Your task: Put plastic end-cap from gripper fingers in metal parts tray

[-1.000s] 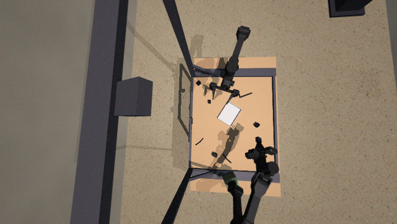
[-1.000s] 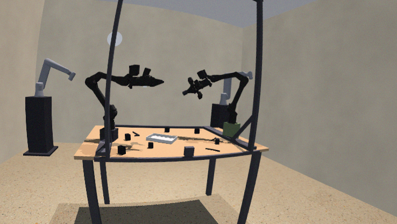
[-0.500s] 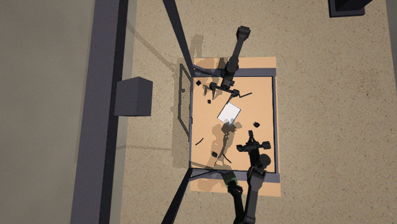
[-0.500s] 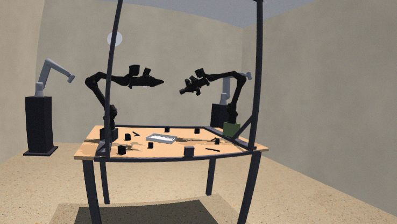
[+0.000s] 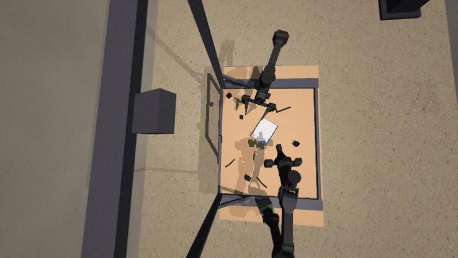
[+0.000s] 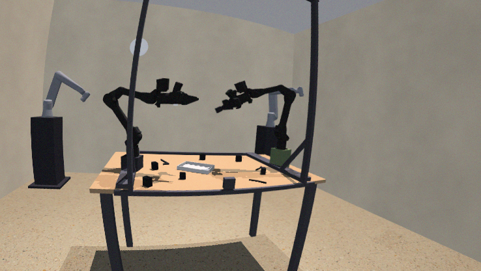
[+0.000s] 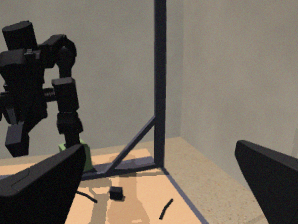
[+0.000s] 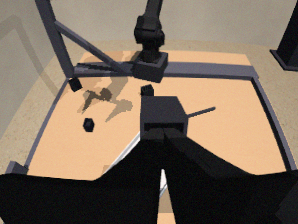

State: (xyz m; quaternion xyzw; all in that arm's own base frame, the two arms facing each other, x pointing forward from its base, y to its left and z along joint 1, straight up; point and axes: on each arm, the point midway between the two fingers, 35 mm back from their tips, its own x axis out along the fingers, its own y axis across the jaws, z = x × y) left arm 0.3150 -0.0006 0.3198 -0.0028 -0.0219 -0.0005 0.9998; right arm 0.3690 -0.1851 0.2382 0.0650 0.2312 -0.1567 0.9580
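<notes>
The plastic end-cap is 13 cm ahead of my left hand, 20 cm to the right of it and 4 cm below it. The rest, counted from my left hand: metal parts tray (10 cm ahead, 7 cm to the right, 38 cm below).
</notes>
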